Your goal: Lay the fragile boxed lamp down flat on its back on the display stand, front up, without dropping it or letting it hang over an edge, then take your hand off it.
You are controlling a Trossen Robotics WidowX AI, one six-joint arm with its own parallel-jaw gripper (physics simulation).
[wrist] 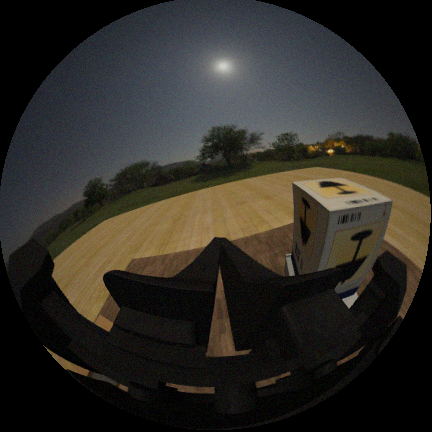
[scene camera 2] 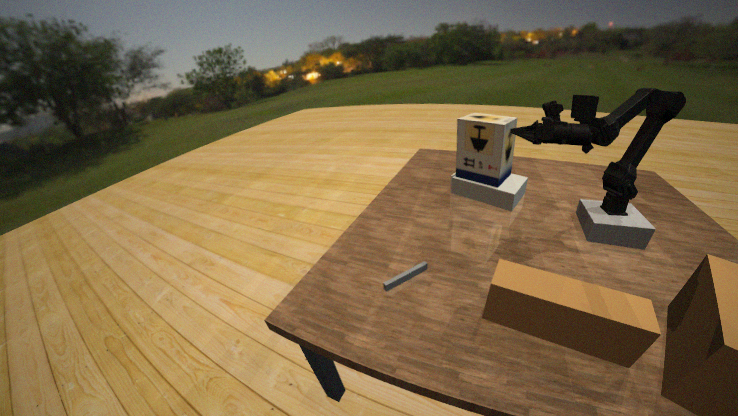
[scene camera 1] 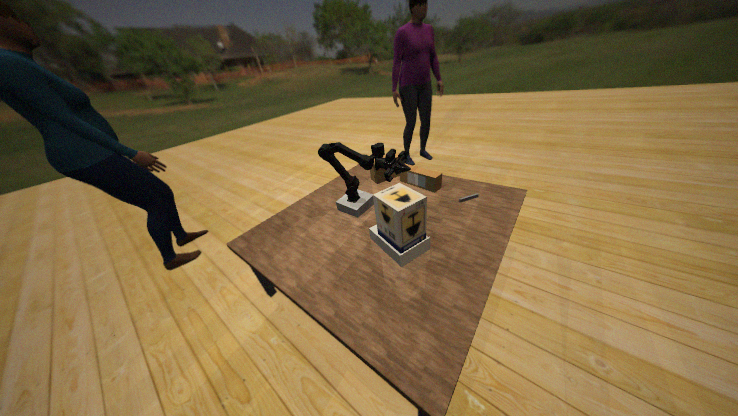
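Observation:
The boxed lamp is a white carton with yellow panels, black lamp pictures and a dark blue band at its bottom. It stands upright on the low white display stand. My gripper is shut and empty, held level at about the height of the carton's upper part. In the wrist view the carton is to the right of the fingertips. In scene camera 2 the tips overlap the carton's right edge; contact cannot be told. The stand is partly hidden by the fingers in the wrist view.
A long brown box and a taller brown box are on the wooden table. A thin grey bar lies there too. Two people stand beyond the table in scene camera 1.

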